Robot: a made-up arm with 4 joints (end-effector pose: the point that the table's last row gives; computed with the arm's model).
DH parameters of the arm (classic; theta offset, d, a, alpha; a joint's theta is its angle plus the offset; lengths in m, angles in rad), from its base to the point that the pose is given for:
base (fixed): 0 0.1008 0 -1.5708
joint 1: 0 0.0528 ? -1.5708
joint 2: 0 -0.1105 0.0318 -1.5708
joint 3: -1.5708 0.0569 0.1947 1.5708
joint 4: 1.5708 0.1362 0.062 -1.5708
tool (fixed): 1.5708 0.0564 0 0
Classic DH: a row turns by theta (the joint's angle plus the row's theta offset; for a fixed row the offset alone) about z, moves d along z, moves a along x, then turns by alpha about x.
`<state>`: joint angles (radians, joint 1 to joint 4).
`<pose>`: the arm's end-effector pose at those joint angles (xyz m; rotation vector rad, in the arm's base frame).
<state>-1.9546 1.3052 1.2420 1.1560</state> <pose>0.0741 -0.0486 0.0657 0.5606 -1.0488 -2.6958</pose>
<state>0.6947 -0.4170 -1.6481 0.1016</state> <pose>0.0930 -0.0867 0.3572 -0.2922 2.2801 0.5873</pose>
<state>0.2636 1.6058 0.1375 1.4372</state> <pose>-0.0691 0.1390 0.0856 -1.4095 1.2416 -1.2535</pose>
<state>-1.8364 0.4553 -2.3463 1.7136</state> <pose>-0.2882 0.0482 -0.0082 -1.2694 0.1653 0.5632</pose>
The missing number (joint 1, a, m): -0.0565
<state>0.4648 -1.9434 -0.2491 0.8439</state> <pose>0.0540 -0.0456 0.1147 -0.3246 -0.3755 1.9907</pose>
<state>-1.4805 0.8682 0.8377 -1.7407</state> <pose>0.1635 -0.1183 0.0405 1.0538 -2.4402 1.0981</pose>
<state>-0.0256 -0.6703 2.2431 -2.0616</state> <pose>0.2476 0.1987 0.2830 -1.5062 0.9586 -2.4691</pose>
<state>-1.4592 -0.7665 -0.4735 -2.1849</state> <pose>0.0558 -0.1456 -0.0720 1.3265 -0.0303 1.1076</pose>
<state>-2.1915 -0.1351 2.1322 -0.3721</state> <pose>-0.1856 -0.0483 0.2179 0.2485 1.9008 -0.5206</pose>
